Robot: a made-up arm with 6 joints.
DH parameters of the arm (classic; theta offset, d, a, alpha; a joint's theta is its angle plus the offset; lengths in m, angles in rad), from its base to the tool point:
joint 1: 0 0.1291 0 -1.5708
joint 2: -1.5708 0 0.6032 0
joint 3: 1.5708 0.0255 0 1.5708
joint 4: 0 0.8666 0 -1.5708
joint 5: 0 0 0 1.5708
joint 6: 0 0.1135 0 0
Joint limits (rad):
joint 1: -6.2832..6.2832
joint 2: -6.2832..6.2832
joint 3: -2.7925..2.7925
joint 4: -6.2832..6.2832
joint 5: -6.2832..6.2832
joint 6: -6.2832..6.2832
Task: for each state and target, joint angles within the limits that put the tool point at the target. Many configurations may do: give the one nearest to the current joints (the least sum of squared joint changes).
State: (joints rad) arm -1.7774 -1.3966 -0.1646 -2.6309 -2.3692 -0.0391
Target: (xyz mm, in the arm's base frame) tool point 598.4 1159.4 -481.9
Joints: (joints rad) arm -1.9859 -1.9275 -0.2531 -2.6151 -1.8668 -0.0391
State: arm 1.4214 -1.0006 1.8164 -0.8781 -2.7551 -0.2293
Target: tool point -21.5 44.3 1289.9
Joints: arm 1.2447 -0.5848 1.1059 -0.8313 -3.0334 -0.2293
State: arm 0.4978 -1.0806 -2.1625 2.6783 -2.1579 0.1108
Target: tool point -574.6 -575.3 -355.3
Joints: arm 0.7619 -1.0837 -1.8164 2.6699 -2.0786 0.1108
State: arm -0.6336 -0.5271 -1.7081 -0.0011 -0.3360 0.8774
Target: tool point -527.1 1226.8 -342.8
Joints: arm -1.1457 -1.3121 -0.9323 -0.0104 -0.1803 0.8774
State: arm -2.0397 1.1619 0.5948 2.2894 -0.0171 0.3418
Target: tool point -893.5 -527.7 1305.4
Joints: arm -2.6289 0.5485 0.2777 2.2861 -0.0461 0.3418
